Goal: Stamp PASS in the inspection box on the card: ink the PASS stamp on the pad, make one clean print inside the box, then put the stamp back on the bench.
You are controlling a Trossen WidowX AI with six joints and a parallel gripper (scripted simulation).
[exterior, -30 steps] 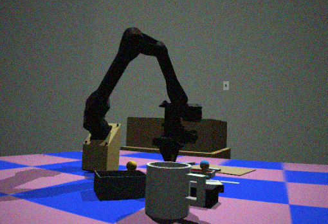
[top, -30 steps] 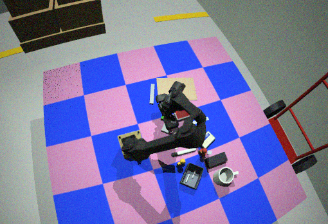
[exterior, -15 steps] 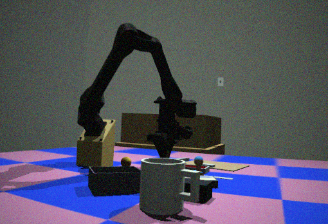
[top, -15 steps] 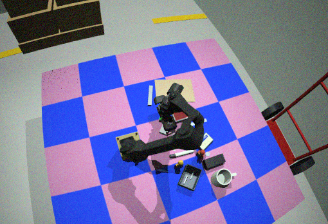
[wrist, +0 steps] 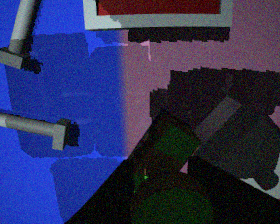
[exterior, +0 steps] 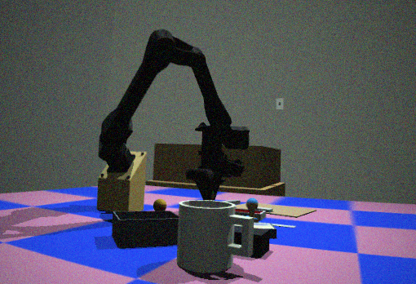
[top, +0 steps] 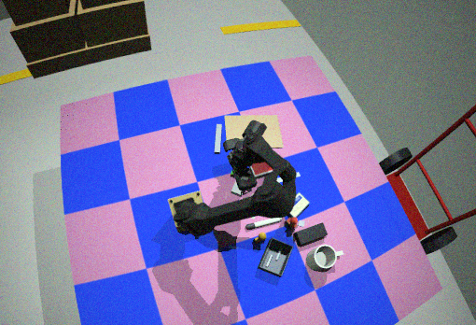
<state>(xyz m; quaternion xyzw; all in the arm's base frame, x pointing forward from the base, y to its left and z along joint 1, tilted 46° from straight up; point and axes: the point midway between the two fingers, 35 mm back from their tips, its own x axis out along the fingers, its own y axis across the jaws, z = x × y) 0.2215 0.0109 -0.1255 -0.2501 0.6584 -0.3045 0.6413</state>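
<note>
Now: the green-knobbed PASS stamp right at my gripper tip. The rest, counted from my gripper tip: grey block: 10 mm behind, 170 mm to the left, 20 mm below; then white card: 30 mm ahead, 130 mm to the right, 20 mm below; then ink pad: 110 mm ahead, 10 mm to the right, 20 mm below.
</note>
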